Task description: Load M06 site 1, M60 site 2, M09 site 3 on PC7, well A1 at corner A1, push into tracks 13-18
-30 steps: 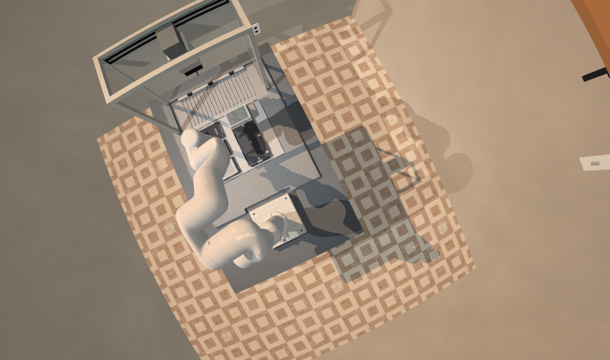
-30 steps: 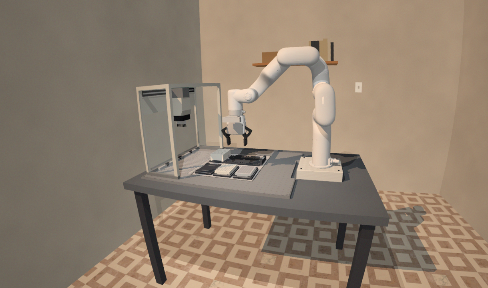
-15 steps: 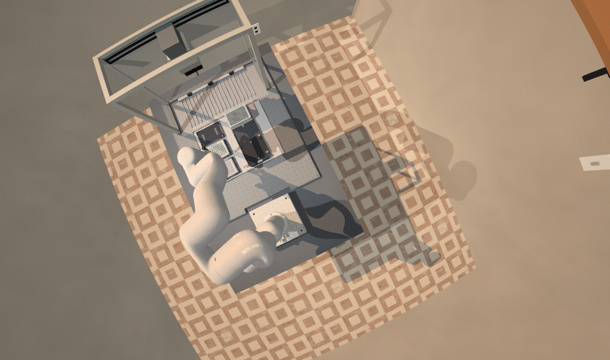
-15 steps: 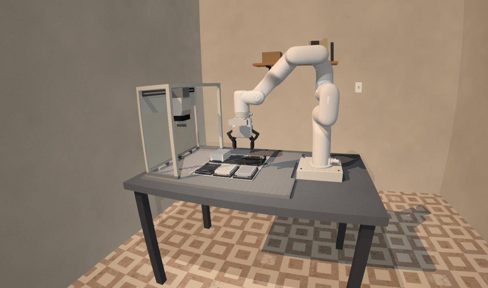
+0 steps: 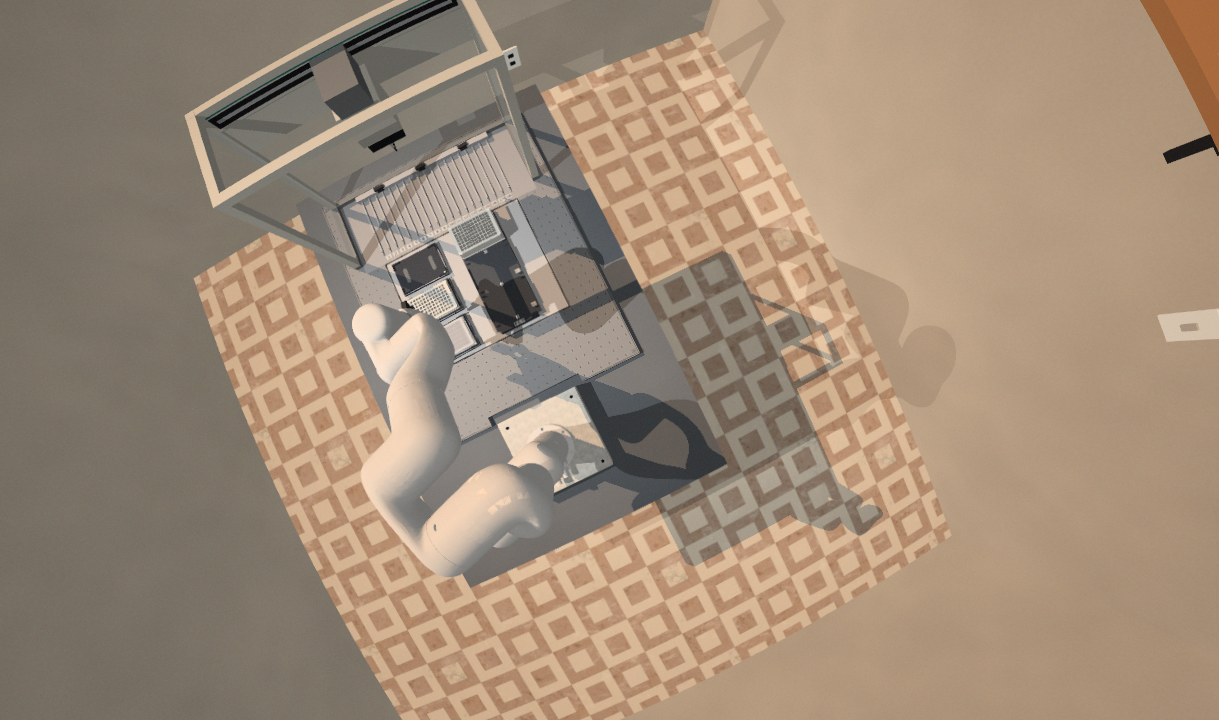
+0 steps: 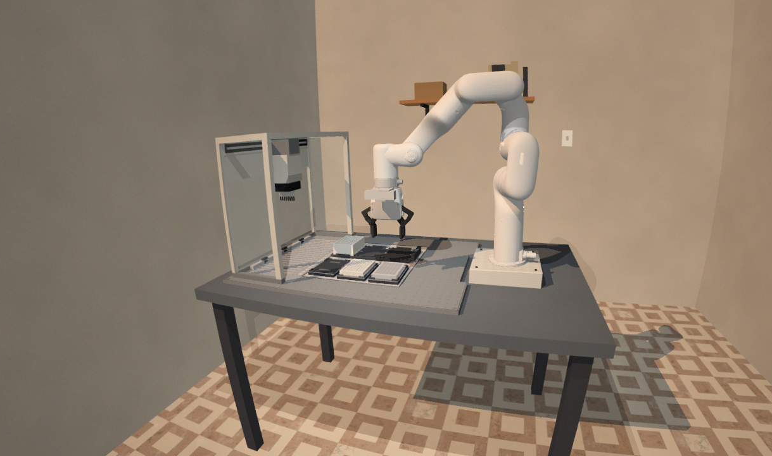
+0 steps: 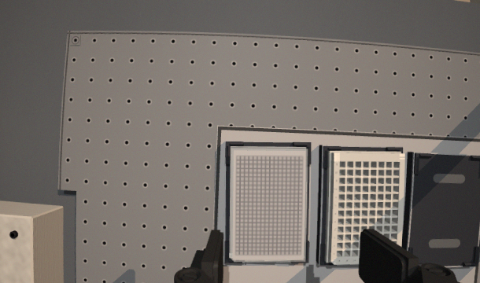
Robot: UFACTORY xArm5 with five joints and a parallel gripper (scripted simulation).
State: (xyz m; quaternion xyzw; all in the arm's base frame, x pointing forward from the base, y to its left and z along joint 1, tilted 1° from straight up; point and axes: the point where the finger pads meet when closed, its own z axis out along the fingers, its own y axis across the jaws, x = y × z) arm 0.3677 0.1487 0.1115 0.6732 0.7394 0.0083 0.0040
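Right now my hand is 14 cm above the plate nest S1. The rest, counted from my hand: plate carrier PC7: 13 cm ahead, 19 cm to the right, 13 cm below; then white plate: 11 cm ahead, 1 cm to the left, 12 cm below; then plate nest S3: 22 cm ahead, 1 cm to the left, 14 cm below.
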